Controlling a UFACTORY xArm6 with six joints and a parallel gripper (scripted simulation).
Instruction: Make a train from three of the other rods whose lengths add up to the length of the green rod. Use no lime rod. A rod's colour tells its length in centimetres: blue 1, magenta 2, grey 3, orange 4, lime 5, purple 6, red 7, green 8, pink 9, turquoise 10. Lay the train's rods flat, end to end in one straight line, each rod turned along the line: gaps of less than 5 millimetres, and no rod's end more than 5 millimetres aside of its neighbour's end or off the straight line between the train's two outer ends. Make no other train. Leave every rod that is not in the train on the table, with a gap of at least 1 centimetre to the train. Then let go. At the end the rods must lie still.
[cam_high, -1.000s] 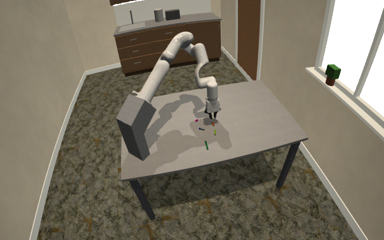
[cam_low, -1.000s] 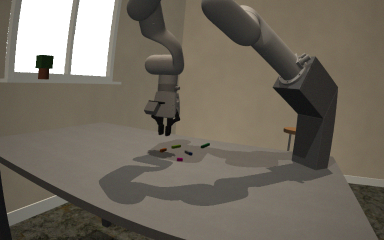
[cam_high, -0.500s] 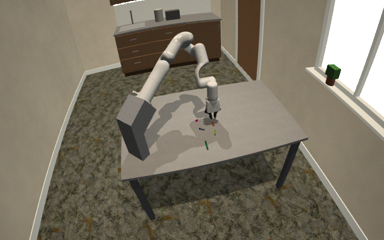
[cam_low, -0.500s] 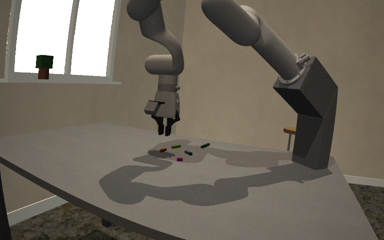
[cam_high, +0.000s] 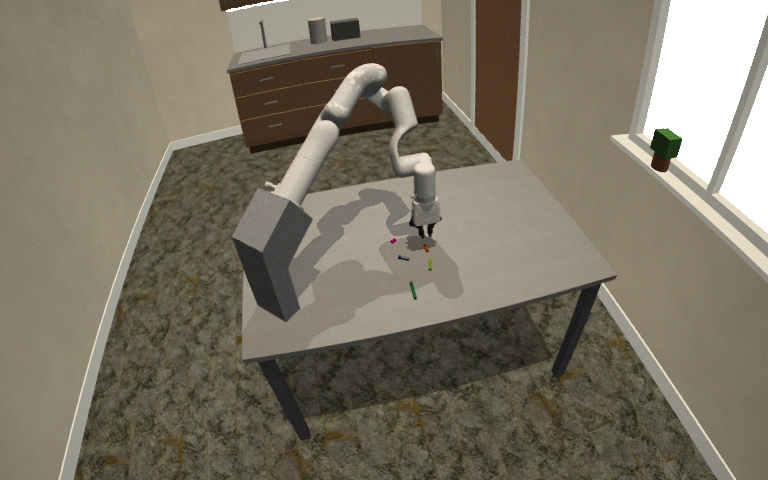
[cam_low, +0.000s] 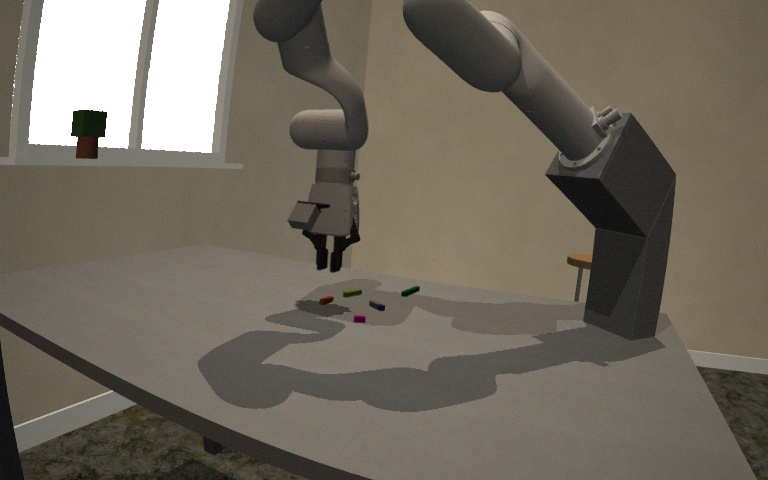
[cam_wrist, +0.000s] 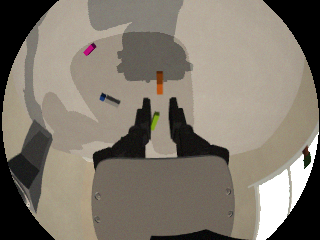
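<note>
Now: the orange rod 8 cm below my hand. Also, from my hand: lime rod 3 cm ahead, 9 cm to the right, 8 cm below; blue rod 9 cm behind, 6 cm to the right, 8 cm below; grey rod 7 cm behind, 7 cm to the right, 8 cm below.
</note>
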